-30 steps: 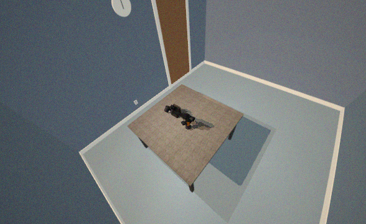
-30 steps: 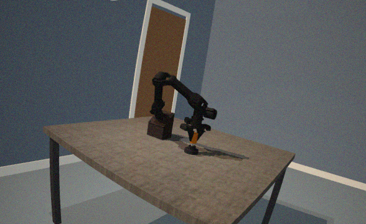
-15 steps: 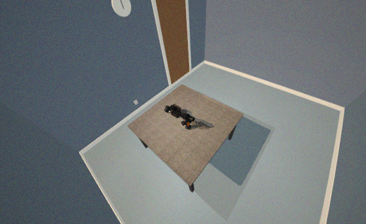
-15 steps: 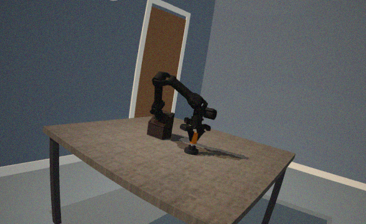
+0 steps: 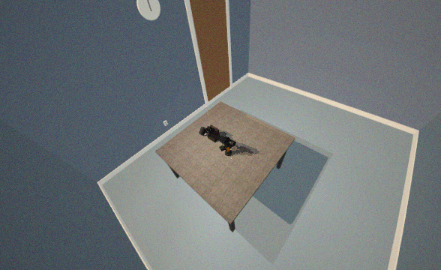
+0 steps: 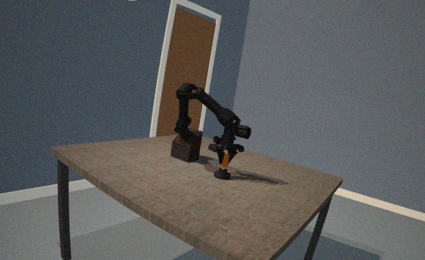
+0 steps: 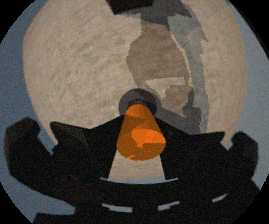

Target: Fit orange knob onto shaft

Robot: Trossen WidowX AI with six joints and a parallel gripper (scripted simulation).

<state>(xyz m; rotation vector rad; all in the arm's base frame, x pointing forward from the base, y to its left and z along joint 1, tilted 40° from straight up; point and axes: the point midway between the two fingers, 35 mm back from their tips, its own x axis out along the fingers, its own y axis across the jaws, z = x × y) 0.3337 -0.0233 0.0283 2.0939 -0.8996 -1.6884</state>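
My gripper tip is now 3 cm below the orange knob. The rest, counted from my gripper tip: dark round pedestal 4 cm below.
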